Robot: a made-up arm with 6 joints. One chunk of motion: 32 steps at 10 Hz.
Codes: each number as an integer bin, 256 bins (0 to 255) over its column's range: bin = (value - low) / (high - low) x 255, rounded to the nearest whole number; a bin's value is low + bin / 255 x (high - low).
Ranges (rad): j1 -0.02..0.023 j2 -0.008..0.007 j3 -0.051..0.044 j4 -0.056..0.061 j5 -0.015..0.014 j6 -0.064..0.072
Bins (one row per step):
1: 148 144 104 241 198 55
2: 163 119 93 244 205 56
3: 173 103 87 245 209 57
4: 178 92 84 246 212 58
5: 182 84 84 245 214 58
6: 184 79 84 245 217 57
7: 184 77 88 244 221 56
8: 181 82 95 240 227 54
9: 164 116 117 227 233 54
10: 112 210 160 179 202 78
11: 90 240 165 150 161 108
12: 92 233 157 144 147 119
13: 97 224 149 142 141 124
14: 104 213 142 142 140 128
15: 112 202 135 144 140 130
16: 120 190 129 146 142 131
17: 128 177 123 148 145 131
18: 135 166 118 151 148 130
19: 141 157 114 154 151 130
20: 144 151 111 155 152 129
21: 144 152 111 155 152 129
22: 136 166 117 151 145 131
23: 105 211 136 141 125 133
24: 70 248 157 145 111 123
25: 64 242 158 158 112 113
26: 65 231 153 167 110 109
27: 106 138 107 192 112 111
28: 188 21 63 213 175 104
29: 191 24 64 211 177 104
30: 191 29 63 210 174 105
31: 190 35 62 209 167 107
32: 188 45 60 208 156 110
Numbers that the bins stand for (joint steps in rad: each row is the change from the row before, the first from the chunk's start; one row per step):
1: 0.00496 0.00047 -0.01225 0.05458 0.00752 -0.03467
2: 0.00749 -0.00100 -0.01635 0.05595 0.00831 -0.03413
3: 0.00917 -0.00194 -0.01859 0.05641 0.00877 -0.03360
4: 0.01002 -0.00259 -0.01971 0.05687 0.00911 -0.03307
5: 0.01069 -0.00306 -0.01971 0.05641 0.00934 -0.03307
6: 0.01103 -0.00335 -0.01971 0.05641 0.00968 -0.03360
7: 0.01103 -0.00347 -0.01822 0.05595 0.01013 -0.03413
8: 0.01052 -0.00318 -0.01561 0.05412 0.01082 -0.03520
9: 0.00765 -0.00118 -0.00741 0.04815 0.01150 -0.03520
10: -0.00111 0.00435 0.00861 0.02613 0.00797 -0.02240
11: -0.00482 0.00612 0.01047 0.01282 0.00331 -0.00640
12: -0.00449 0.00571 0.00749 0.01007 0.00172 -0.00053
13: -0.00364 0.00518 0.00451 0.00915 0.00104 0.00213
14: -0.00246 0.00453 0.00190 0.00915 0.00092 0.00427
15: -0.00111 0.00388 -0.00071 0.01007 0.00092 0.00533
16: 0.00024 0.00318 -0.00294 0.01099 0.00115 0.00587
17: 0.00158 0.00241 -0.00518 0.01191 0.00149 0.00587
18: 0.00276 0.00176 -0.00704 0.01328 0.00183 0.00533
19: 0.00378 0.00124 -0.00853 0.01466 0.00217 0.00533
20: 0.00428 0.00088 -0.00965 0.01512 0.00229 0.00480
21: 0.00428 0.00094 -0.00965 0.01512 0.00229 0.00480
22: 0.00293 0.00176 -0.00741 0.01328 0.00149 0.00587
23: -0.00229 0.00441 -0.00033 0.00869 -0.00078 0.00693
24: -0.00820 0.00659 0.00749 0.01053 -0.00238 0.00160
25: -0.00921 0.00624 0.00786 0.01649 -0.00226 -0.00373
26: -0.00904 0.00559 0.00600 0.02062 -0.00249 -0.00587
27: -0.00213 0.00012 -0.01114 0.03209 -0.00226 -0.00480
28: 0.01170 -0.00676 -0.02753 0.04173 0.00490 -0.00853
29: 0.01221 -0.00659 -0.02716 0.04081 0.00513 -0.00853
30: 0.01221 -0.00629 -0.02753 0.04035 0.00479 -0.00800
31: 0.01204 -0.00594 -0.02790 0.03989 0.00399 -0.00693
32: 0.01170 -0.00535 -0.02865 0.03944 0.00274 -0.00533

